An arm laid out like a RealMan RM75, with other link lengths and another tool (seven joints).
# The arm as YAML. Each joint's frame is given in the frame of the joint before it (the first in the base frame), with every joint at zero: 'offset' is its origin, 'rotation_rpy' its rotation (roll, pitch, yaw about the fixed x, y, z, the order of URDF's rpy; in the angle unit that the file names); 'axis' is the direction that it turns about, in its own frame. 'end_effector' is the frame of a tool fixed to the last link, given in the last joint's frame.
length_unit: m
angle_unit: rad
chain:
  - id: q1
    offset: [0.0, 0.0, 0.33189]
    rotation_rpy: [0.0, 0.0, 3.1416]
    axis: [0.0, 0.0, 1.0]
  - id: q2
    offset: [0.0, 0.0, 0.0]
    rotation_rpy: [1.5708, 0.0, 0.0]
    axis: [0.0, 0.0, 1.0]
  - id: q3
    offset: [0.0, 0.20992, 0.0]
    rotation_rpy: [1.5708, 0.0, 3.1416]
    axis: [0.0, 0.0, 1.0]
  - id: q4
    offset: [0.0, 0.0, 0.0]
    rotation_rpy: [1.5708, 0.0, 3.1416]
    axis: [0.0, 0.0, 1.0]
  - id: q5
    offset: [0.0, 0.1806, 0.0]
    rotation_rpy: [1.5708, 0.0, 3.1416]
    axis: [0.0, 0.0, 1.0]
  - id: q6
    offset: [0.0, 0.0, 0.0]
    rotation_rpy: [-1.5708, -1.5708, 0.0]
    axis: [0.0, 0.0, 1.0]
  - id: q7
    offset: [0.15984, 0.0, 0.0]
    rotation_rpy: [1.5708, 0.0, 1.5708]
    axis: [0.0, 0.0, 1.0]
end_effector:
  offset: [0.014, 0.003, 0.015]
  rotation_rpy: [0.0, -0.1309, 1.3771]
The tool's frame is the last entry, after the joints.
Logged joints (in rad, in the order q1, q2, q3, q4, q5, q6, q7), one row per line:
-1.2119, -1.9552, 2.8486, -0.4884, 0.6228, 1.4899, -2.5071
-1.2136, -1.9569, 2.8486, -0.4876, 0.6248, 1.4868, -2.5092
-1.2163, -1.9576, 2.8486, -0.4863, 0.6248, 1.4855, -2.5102
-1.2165, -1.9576, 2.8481, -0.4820, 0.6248, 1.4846, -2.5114
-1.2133, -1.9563, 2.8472, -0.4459, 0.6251, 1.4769, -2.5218
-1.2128, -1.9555, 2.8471, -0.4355, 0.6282, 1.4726, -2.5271
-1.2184, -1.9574, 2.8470, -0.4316, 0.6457, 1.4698, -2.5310
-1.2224, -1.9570, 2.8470, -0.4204, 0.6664, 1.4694, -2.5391
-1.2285, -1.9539, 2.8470, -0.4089, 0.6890, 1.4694, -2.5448
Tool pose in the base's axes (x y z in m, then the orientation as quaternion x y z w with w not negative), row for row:
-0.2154, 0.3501, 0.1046, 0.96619, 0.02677, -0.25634, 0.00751
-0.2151, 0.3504, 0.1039, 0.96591, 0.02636, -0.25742, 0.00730
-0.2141, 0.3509, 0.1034, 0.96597, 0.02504, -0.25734, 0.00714
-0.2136, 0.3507, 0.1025, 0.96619, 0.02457, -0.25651, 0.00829
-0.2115, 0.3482, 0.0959, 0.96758, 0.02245, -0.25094, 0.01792
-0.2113, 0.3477, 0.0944, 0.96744, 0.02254, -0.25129, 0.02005
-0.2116, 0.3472, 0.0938, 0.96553, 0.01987, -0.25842, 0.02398
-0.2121, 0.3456, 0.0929, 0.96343, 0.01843, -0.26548, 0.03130
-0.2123, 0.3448, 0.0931, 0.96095, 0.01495, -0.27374, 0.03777
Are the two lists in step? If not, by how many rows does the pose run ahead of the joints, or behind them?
They are in step.
